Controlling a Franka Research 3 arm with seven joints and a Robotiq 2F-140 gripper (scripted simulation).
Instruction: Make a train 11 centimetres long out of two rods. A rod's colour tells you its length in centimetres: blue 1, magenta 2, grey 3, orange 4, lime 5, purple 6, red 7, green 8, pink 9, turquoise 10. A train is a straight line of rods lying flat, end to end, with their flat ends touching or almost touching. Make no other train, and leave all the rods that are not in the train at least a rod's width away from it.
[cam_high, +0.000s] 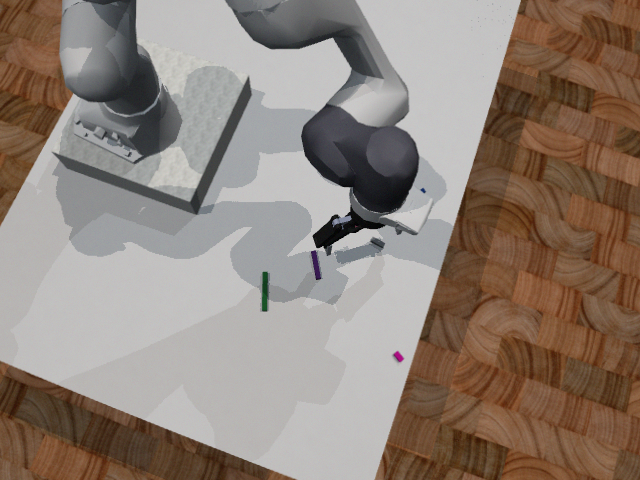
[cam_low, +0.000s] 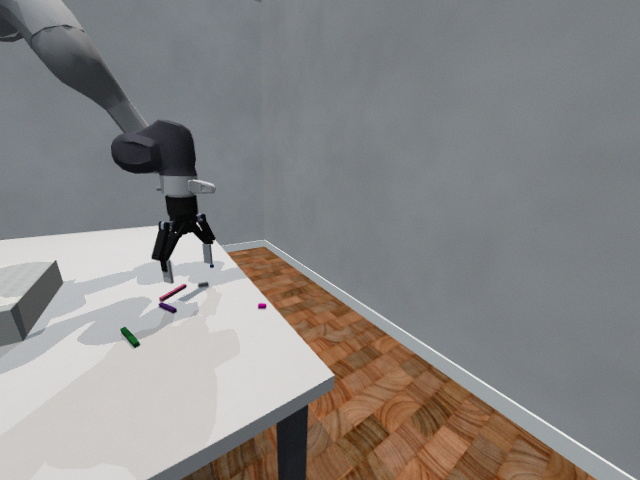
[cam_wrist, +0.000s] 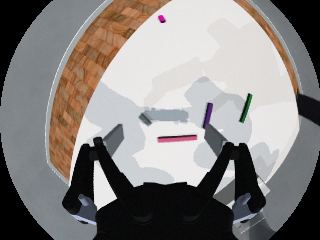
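The grey rod lies 7 cm below my hand, 4 cm ahead of it and 2 cm to the left of it. The rest, counted from my hand: small blue rod 16 cm to the left, 10 cm ahead, 7 cm below; then pink rod 7 cm below, 5 cm behind, 2 cm to the left; then purple rod 8 cm behind, 7 cm below, 6 cm to the right.
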